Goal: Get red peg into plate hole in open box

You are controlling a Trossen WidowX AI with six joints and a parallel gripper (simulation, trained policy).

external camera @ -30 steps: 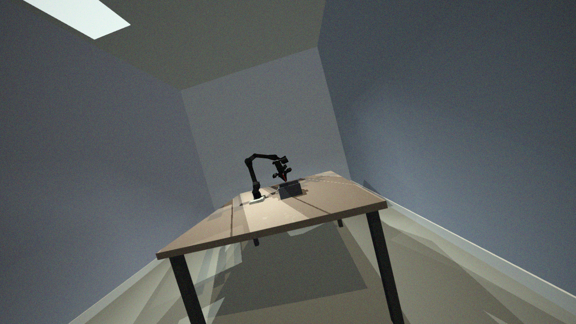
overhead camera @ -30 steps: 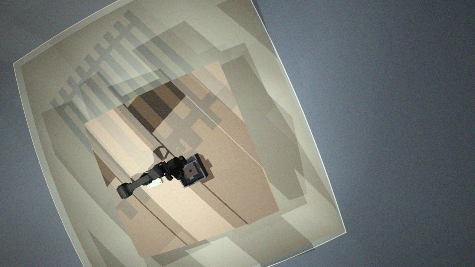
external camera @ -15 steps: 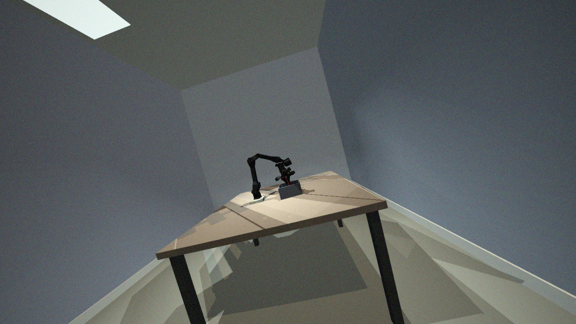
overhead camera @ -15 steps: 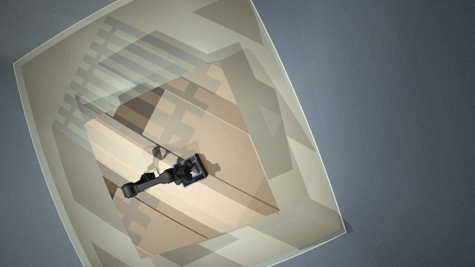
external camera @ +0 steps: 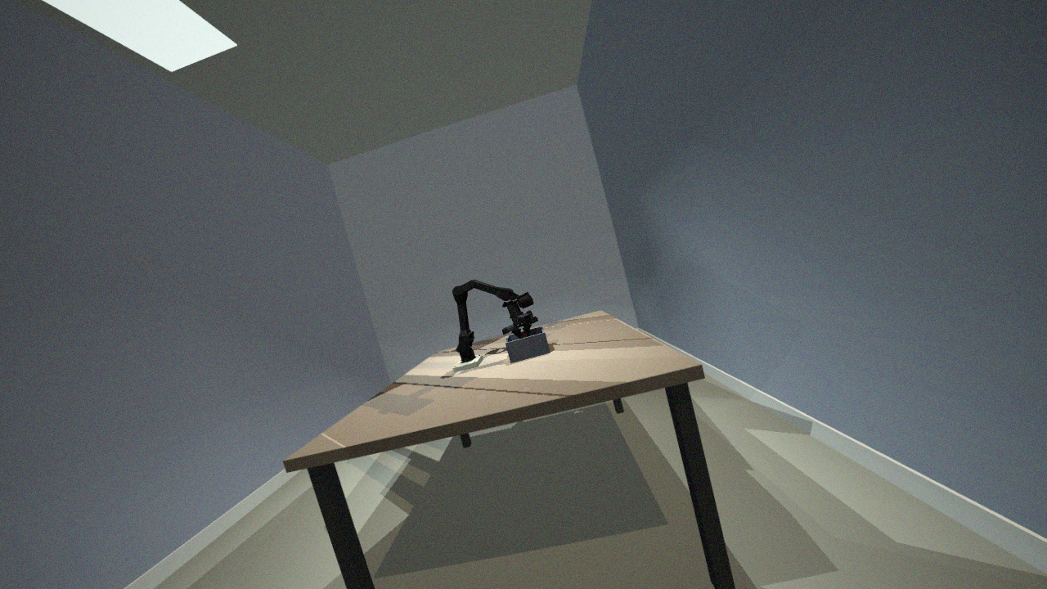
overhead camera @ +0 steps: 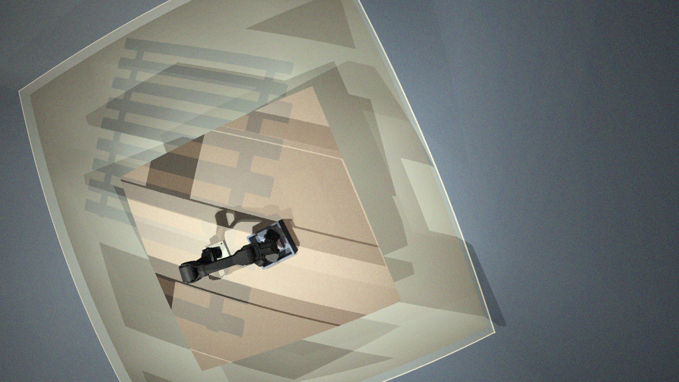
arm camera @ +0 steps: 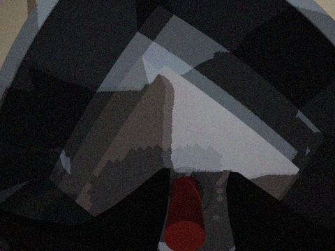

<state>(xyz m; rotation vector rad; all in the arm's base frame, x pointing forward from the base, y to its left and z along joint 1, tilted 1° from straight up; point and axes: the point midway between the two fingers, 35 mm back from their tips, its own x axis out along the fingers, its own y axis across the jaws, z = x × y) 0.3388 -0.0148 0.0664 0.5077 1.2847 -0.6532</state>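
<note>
My gripper tip is 1 cm past the red peg, 1 cm to the right of it and 1 cm below it. The rest, counted from my gripper tip: dark box: 1 cm to the left, 4 cm below; plate: 1 cm to the left, 2 cm below.
</note>
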